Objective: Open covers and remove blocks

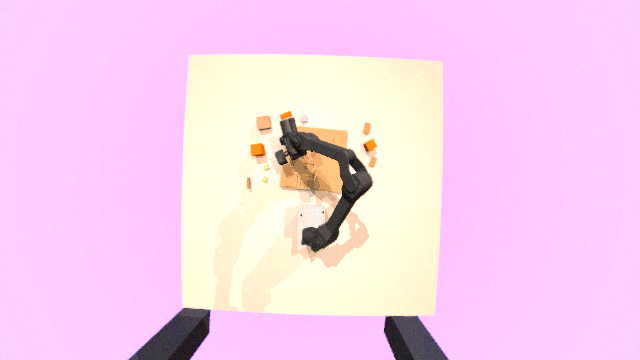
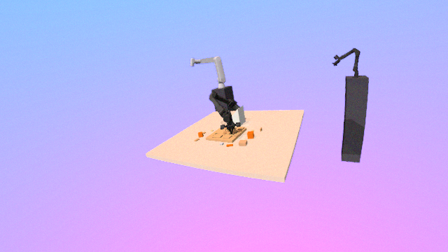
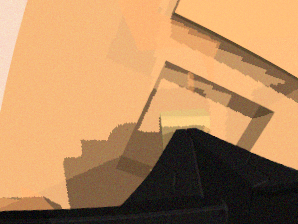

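Right now the tan puzzle board is 50 mm to the right of my gripper tip and 20 mm behind it. The rest, counted from my gripper tip: orange bar: 180 mm ahead, 80 mm to the left, 10 mm below; then orange cube: 200 mm to the left, 10 mm above.
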